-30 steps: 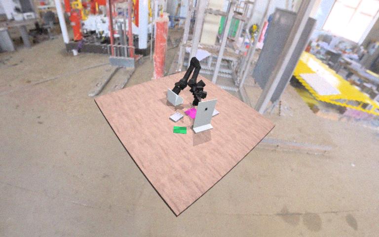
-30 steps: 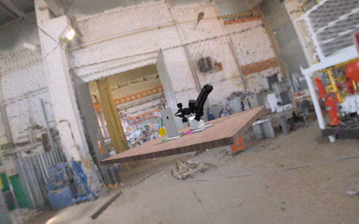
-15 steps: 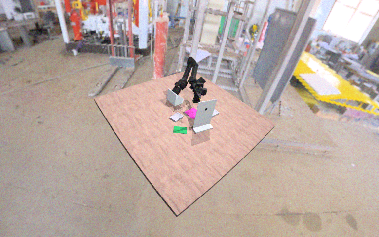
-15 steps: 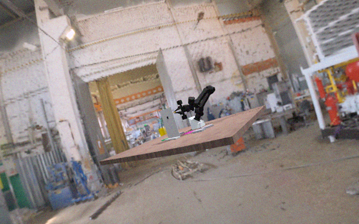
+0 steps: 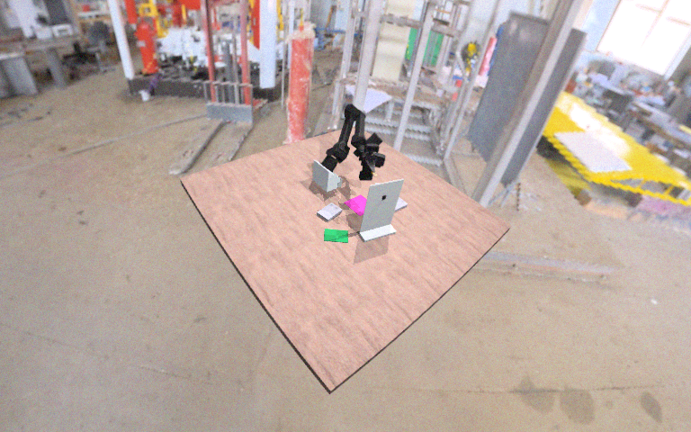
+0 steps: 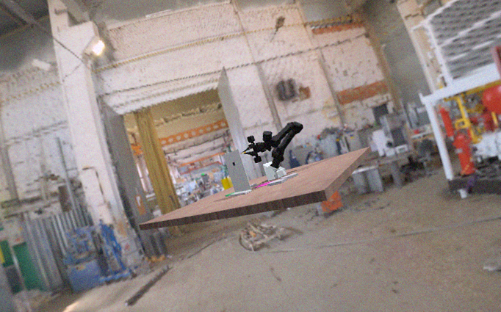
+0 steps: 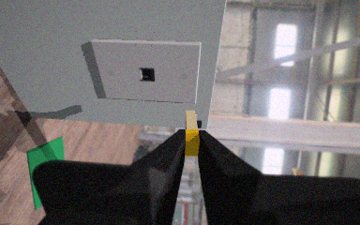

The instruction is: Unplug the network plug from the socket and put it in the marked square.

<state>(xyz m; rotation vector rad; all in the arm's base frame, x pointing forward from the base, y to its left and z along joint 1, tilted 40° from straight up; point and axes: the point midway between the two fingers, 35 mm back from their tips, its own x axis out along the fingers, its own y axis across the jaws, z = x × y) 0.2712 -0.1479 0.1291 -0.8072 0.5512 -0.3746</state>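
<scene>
The magenta marked square lies 6 cm behind my gripper tip, 5 cm to the left of it and 25 cm below it. From my gripper tip the other things lie so: green patch 20 cm to the right, 25 cm below; yellow plug right at my gripper tip; light-grey panel 10 cm ahead, 4 cm to the right, 13 cm below.
</scene>
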